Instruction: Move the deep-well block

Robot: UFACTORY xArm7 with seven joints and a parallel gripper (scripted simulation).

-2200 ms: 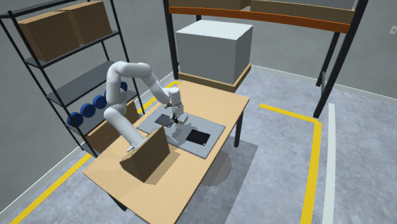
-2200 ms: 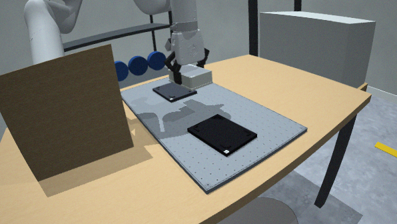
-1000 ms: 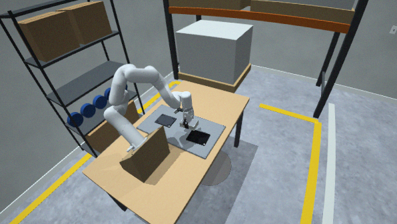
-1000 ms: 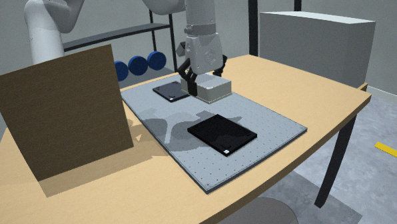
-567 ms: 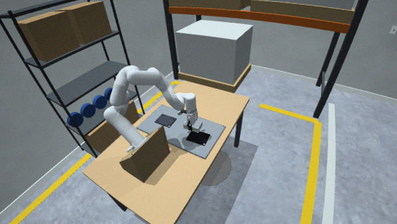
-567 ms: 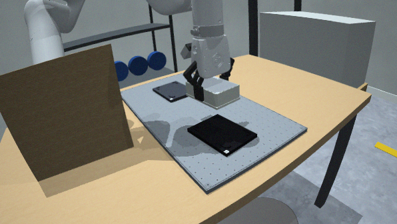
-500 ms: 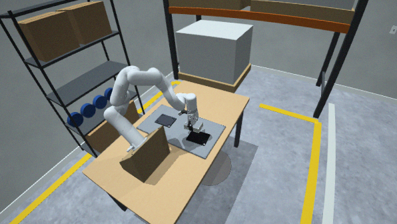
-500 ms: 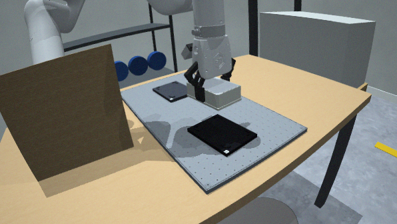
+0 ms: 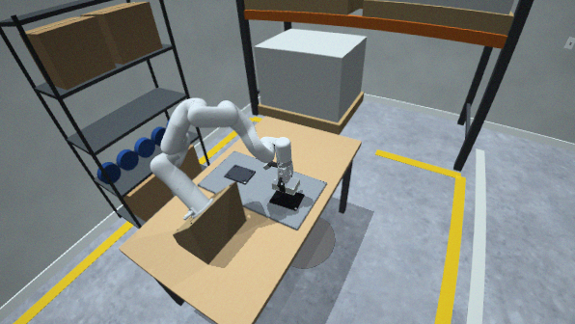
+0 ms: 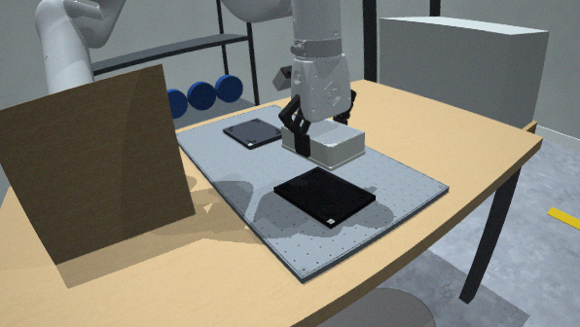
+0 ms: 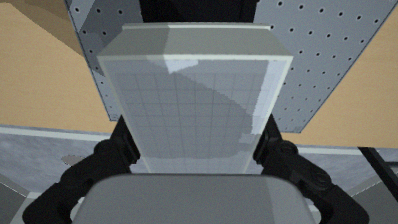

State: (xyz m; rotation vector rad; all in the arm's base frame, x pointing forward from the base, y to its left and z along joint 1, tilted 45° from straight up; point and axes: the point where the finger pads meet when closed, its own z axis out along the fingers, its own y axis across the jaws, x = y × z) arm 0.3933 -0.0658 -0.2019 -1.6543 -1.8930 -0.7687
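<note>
Now: hand 110 mm above the black nest N2. The rest, counted from my hand: white deep-well block: right at my hand; then nest N1: 30 mm ahead, 370 mm to the left, 110 mm below; then small white corner mark: 40 mm behind, 80 mm to the right, 110 mm below.
</note>
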